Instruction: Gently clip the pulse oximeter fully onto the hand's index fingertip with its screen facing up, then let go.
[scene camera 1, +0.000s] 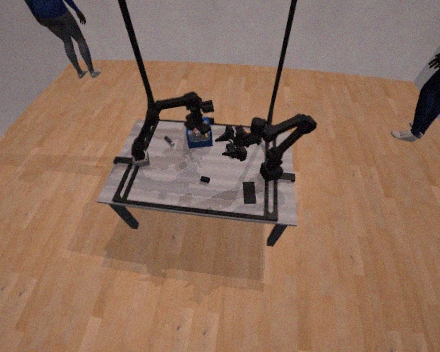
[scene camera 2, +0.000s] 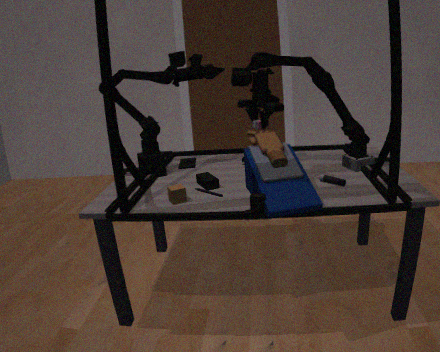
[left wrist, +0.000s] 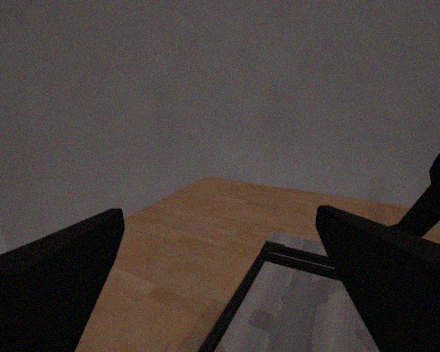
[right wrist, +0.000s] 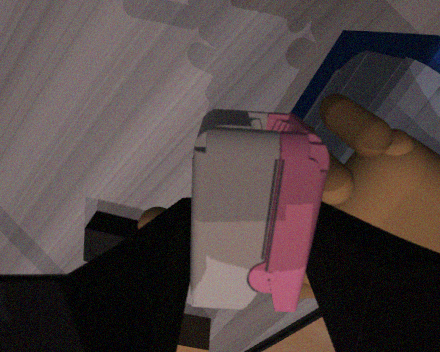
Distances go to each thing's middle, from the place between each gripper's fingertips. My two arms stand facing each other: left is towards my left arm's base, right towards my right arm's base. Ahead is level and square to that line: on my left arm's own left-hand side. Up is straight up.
Labels:
The pulse oximeter (right wrist: 258, 178) lies 290 mm behind my left hand, 170 mm to the right of it and 210 mm below it. Round my left hand: blue stand (scene camera 2: 287, 197) (480 mm behind, 220 mm to the right, 380 mm below).
I see the pulse oximeter 10 mm to the right of my right hand and 10 mm above it. Also, from my right hand: blue stand (190 mm behind, 60 mm to the right, 160 mm below).

